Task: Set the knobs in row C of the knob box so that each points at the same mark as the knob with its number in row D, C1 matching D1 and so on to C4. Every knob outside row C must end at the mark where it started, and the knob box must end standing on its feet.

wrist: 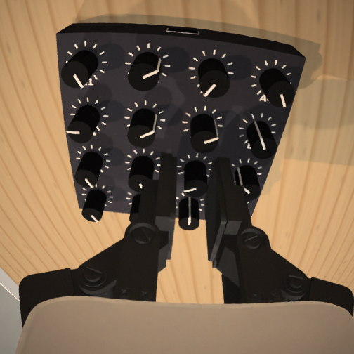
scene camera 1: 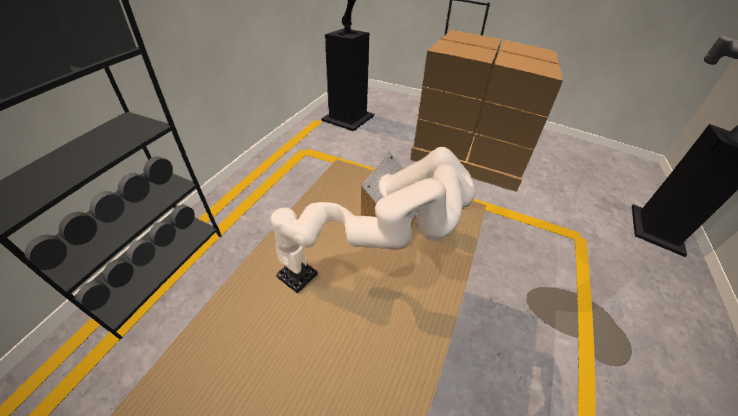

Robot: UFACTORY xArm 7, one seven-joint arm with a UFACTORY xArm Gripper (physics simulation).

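Pixels of known places: gripper, between the fingertips: (scene camera 1: 296, 274); arm's base, origin of its link: (scene camera 1: 390, 189).
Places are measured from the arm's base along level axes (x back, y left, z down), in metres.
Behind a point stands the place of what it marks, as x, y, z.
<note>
The black knob box (scene camera 1: 297, 281) {-0.482, -0.102, 0.137} (wrist: 117, 95) lies on the wooden surface, knobs up, row A farthest from my gripper in the wrist view. In that view, C1 (wrist: 90, 167) and D1 (wrist: 94, 204) point down-right. C2 (wrist: 141, 171) points roughly down, partly hidden. C3 (wrist: 195, 175) points left, slightly down. C4 (wrist: 248, 180) is partly covered, and its direction is unclear. D3 (wrist: 189, 212) shows a vertical line. D2 (wrist: 135, 207) is mostly hidden and D4 is hidden by the right finger. My gripper (scene camera 1: 298, 269) {-0.468, -0.119, 0.126} (wrist: 191, 178) is partly open, its fingertips either side of C3, with visible gaps; tip height is unclear.
Row A knobs, including A1 (wrist: 82, 67) and A4 (wrist: 275, 86), and row B knobs, including B2 (wrist: 142, 127), stand beyond the fingertips. A black rack (scene camera 1: 156, 89) stands left of the wooden surface (scene camera 1: 310, 361) {-0.676, 0.108, 0.160}. Stacked cartons (scene camera 1: 485, 103) stand behind the arm.
</note>
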